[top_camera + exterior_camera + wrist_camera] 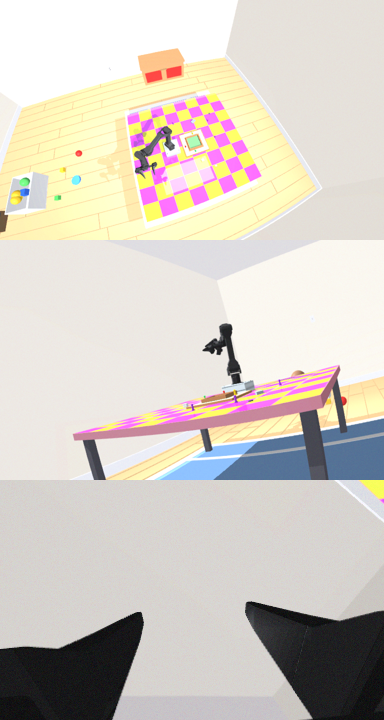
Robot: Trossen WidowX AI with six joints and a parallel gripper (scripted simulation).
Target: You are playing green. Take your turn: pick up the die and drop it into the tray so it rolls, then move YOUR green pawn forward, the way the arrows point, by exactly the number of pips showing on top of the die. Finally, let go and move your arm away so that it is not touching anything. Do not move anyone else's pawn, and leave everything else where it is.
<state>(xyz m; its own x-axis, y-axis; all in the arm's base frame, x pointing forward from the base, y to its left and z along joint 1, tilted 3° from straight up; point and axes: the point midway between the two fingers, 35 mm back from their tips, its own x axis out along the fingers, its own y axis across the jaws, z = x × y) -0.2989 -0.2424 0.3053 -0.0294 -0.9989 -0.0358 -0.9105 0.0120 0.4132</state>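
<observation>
Now: the white die 53 cm ahead of my gripper tip, 2 cm to the right of it and 37 cm below it. The rest, counted from my gripper tip: red pawn (45 cm ahead, 21 cm to the left, 36 cm below); then green pawn (52 cm ahead, 10 cm to the left, 36 cm below); then yellow pawn (61 cm ahead, 31 cm to the left, 36 cm below).
</observation>
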